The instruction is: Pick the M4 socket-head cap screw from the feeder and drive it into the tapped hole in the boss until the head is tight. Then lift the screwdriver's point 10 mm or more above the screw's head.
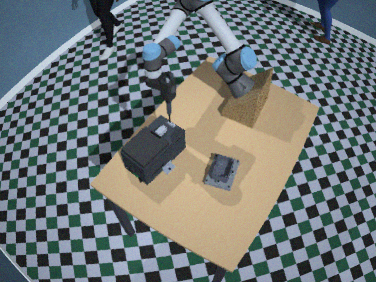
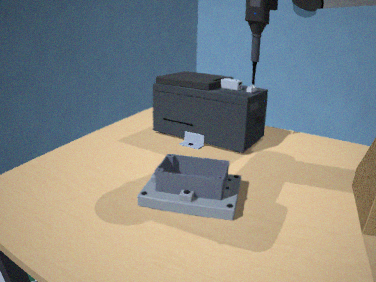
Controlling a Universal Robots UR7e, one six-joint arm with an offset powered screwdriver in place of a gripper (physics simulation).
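The powered screwdriver (image 1: 169, 120) (image 2: 253, 83) points straight down, with the tip of its thin dark bit at the small white pick-up block (image 1: 171, 124) (image 2: 251, 90) on top of the dark screw feeder (image 1: 150, 151) (image 2: 200, 112). Whether the tip touches the block cannot be told. The M4 screw is too small to make out, so I cannot tell whether one is on the bit. A small raised boss (image 2: 186, 196) with a dark hole on top stands at the front of the grey base plate (image 1: 210, 182) (image 2: 165, 202), beside an open-topped grey housing (image 2: 190, 184).
A larger white block (image 1: 160, 130) (image 2: 231, 84) sits on the feeder's top near the pick-up block. A small light bracket (image 1: 168, 167) (image 2: 193, 140) is at the feeder's foot. A brown wedge-shaped object (image 1: 247, 105) (image 2: 367, 187) stands on the table (image 1: 195, 227) (image 2: 75, 200) below the arm.
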